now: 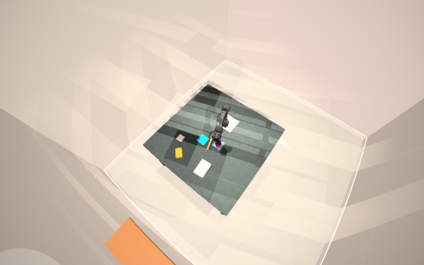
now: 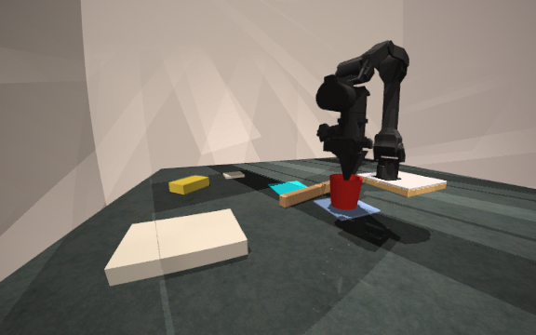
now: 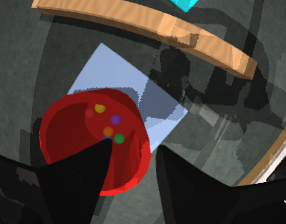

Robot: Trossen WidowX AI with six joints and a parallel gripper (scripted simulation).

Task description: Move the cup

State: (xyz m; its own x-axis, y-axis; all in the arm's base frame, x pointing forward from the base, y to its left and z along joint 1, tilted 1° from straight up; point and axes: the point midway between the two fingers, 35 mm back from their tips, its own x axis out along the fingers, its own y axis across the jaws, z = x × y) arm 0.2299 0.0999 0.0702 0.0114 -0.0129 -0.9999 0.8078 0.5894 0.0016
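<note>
Right now the red cup is 20 mm ahead of my gripper tip, 20 mm to the left of it and 20 mm below it. From my gripper tip the other things lie so: cyan pad: 100 mm ahead, 160 mm to the right, 70 mm below; then wooden bar: 60 mm ahead, 70 mm to the right, 60 mm below; then light blue pad: 20 mm ahead, 20 mm to the left, 70 mm below.
</note>
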